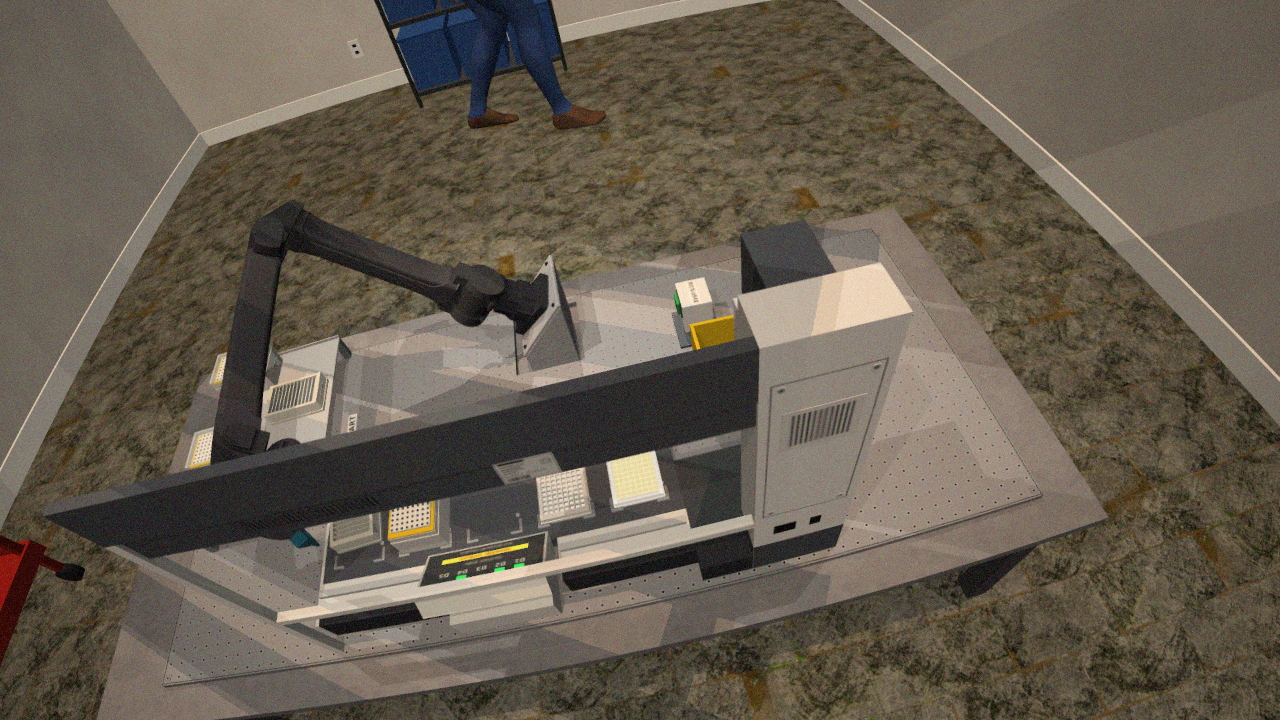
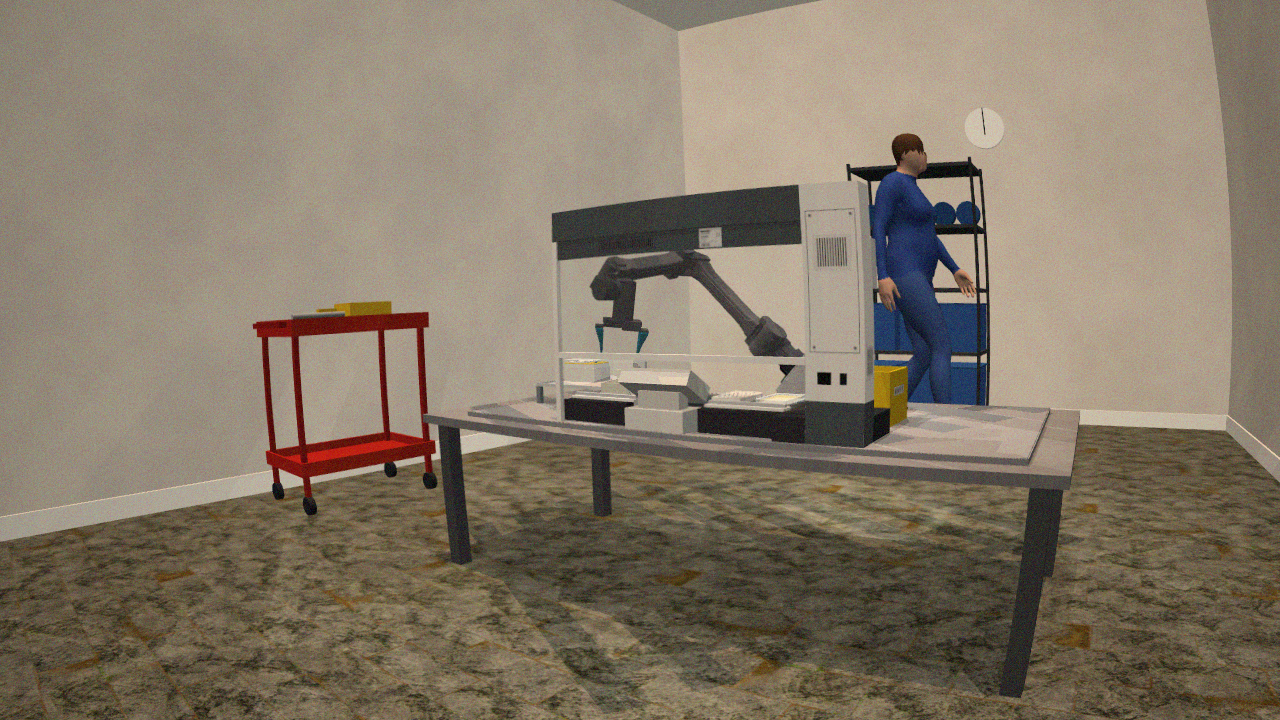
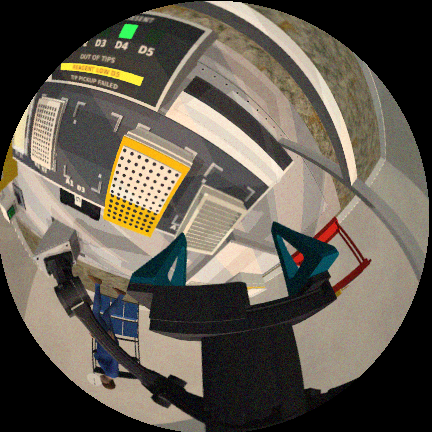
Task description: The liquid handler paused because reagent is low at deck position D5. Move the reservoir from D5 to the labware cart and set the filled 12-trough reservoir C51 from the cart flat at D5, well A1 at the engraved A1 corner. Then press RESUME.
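Places are measured from the arm's base along level axes (x ahead, y left, z up), in metres.
Pixels of known places: gripper, between the fingertips: (image 1: 341, 521) (image 3: 229, 231); arm's base, origin of its link: (image 1: 534, 305) (image 2: 799, 369) (image 3: 57, 260).
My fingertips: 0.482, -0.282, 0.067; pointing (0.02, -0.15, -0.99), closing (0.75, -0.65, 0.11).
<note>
For each thing: its top centre in the pictures, then the offset to it from my fingertips, as dx, dy, dz.
- pale ribbed reservoir, centre of its top: (image 3: 208, 231) (image 1: 349, 507) (image 2: 625, 378) -0.062, -0.041, -0.070
- striped reservoir, centre of its top: (image 1: 292, 394) -0.344, -0.256, -0.075
- RESUME box, centre of its top: (image 1: 693, 292) -0.448, +0.609, -0.062
- More labware, centre of its top: (image 1: 217, 443) (image 2: 586, 360) (image 3: 248, 292) -0.215, -0.372, -0.042
My gripper (image 2: 621, 351) (image 3: 229, 231) is open, with teal fingers pointing down, above the D5 end of the deck. A pale ribbed reservoir (image 1: 355, 530) (image 3: 212, 220) is at D5, below and ahead of the fingers; it sits back from the front corner marks, and its far end shows between the fingertips. On the status display (image 1: 483, 557) (image 3: 175, 47), D4 is lit green, D5 is dark, and "REAGENT LOW D5" is highlighted yellow. A striped reservoir (image 1: 295, 394) stands on the labware cart (image 1: 324, 356); its C51 label is not readable. The RESUME box (image 1: 693, 295) (image 3: 7, 204) stands behind the handler.
A yellow-edged tip rack (image 1: 411, 518) (image 3: 145, 185) stands at D4, close beside D5. More labware (image 1: 202, 447) stands at the cart's outer side. The handler's dark top beam (image 1: 537, 407) (image 2: 675, 214) spans the deck. The front rail (image 2: 716, 359) crosses low. A person (image 2: 913, 241) stands behind.
</note>
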